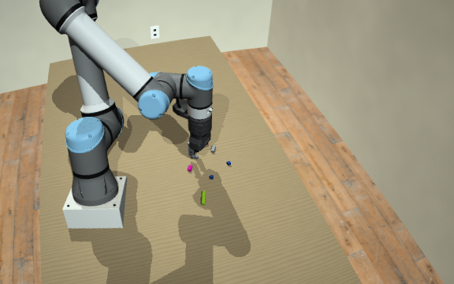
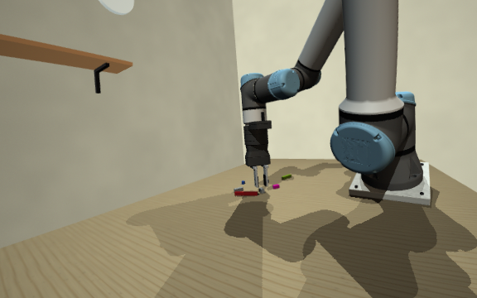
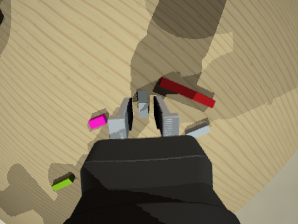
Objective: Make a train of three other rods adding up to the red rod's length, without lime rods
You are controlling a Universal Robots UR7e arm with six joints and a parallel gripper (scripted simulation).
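My hand is 4 cm to the right of the red rod, 3 cm short of it and 3 cm above it. From my hand the other things lie so: lime rod 19 cm to the right, 3 cm below, 1 cm behind; magenta rod 5 cm to the right, 3 cm below, 3 cm behind.
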